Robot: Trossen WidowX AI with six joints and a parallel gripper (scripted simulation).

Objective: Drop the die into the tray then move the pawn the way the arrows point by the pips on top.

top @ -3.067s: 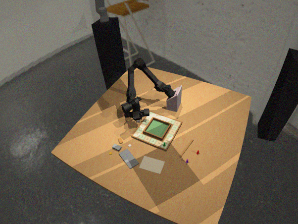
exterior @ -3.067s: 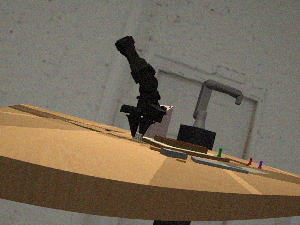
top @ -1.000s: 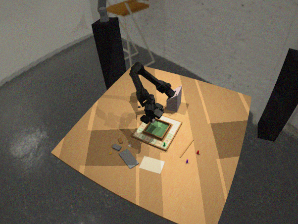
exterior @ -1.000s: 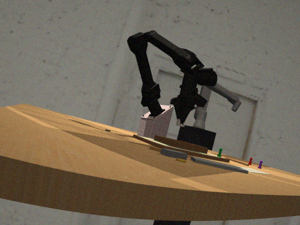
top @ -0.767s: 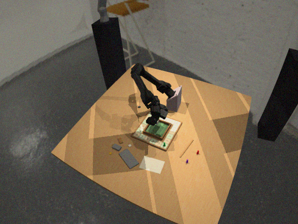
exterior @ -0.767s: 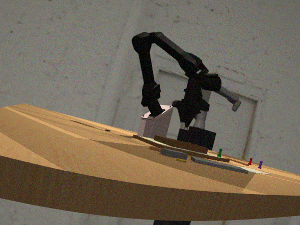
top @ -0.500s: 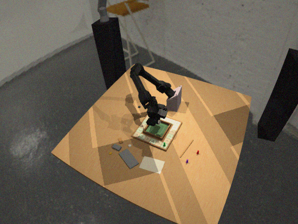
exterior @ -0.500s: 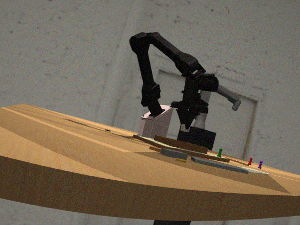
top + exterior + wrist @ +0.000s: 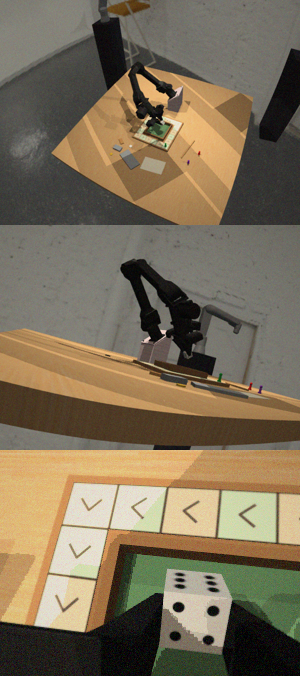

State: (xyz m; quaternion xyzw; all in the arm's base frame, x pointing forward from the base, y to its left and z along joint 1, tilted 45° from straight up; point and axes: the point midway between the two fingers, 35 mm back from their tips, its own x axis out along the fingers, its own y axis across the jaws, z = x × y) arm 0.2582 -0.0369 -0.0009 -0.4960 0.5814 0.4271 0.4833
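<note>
The white die is right at my gripper tip. Also, from my gripper tip: wooden stick (230 mm to the left, 110 mm ahead, 80 mm below); paper sheet (300 mm ahead, 80 mm below, 40 mm to the left); green pawn (130 mm ahead, 70 mm to the left, 60 mm below).
</note>
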